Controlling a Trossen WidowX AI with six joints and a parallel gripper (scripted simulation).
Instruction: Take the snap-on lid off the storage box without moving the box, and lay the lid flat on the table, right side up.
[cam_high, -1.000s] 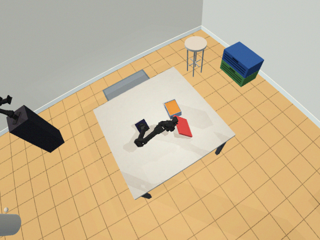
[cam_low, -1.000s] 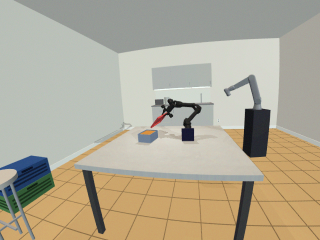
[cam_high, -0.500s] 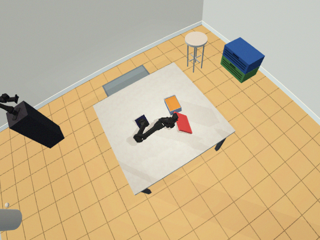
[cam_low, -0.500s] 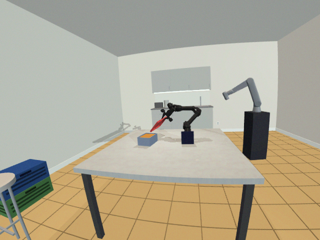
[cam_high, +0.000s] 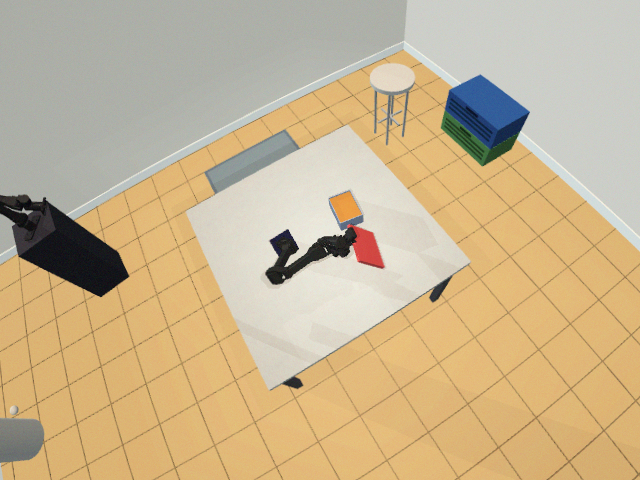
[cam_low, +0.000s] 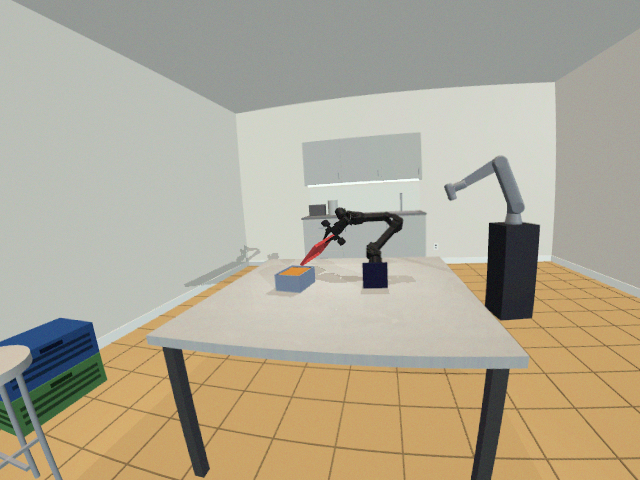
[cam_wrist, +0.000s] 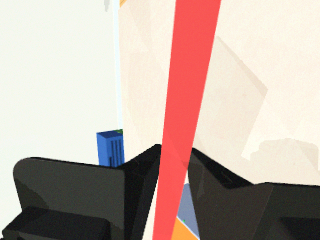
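My gripper tip is now 5 cm short of the lid, 3 cm to the left of it and 6 cm above it. The rest, counted from my gripper tip: storage box (14 cm ahead, 27 cm to the left, 15 cm below).
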